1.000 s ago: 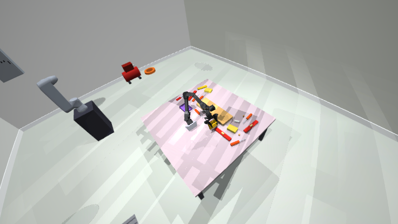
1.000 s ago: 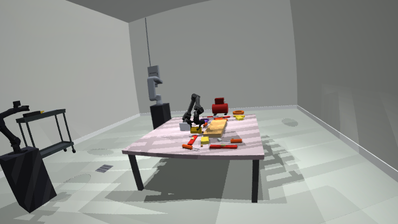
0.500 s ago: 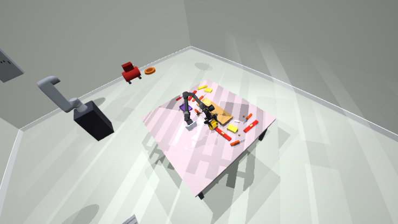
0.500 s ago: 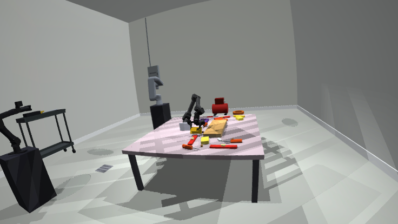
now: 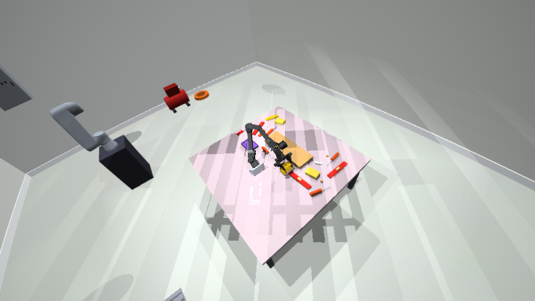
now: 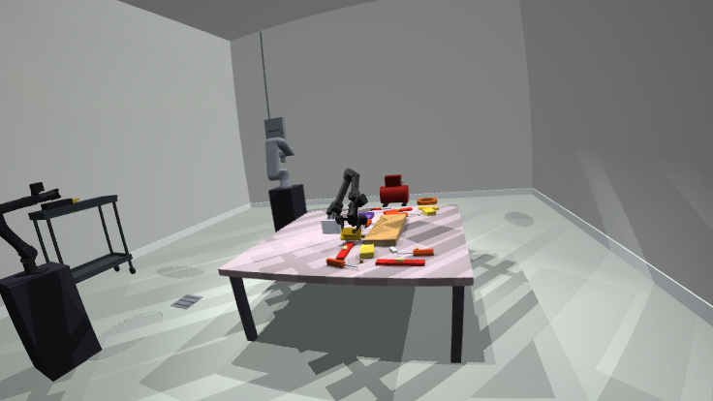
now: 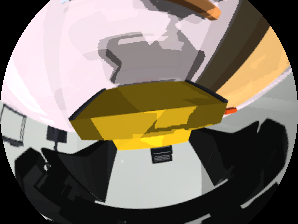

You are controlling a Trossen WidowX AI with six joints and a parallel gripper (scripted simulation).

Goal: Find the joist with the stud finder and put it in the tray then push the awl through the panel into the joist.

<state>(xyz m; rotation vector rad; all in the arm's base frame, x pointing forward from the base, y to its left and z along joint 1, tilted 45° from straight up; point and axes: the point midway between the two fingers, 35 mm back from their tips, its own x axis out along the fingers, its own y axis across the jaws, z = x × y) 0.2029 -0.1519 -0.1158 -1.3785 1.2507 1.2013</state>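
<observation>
Right now my gripper tip is 10 mm short of the yellow stud finder and 10 mm above it. Also, from my gripper tip: orange-handled awl 20 mm behind, 120 mm to the left, 70 mm below; purple tray 70 mm behind, 540 mm to the left, 60 mm below.
</observation>
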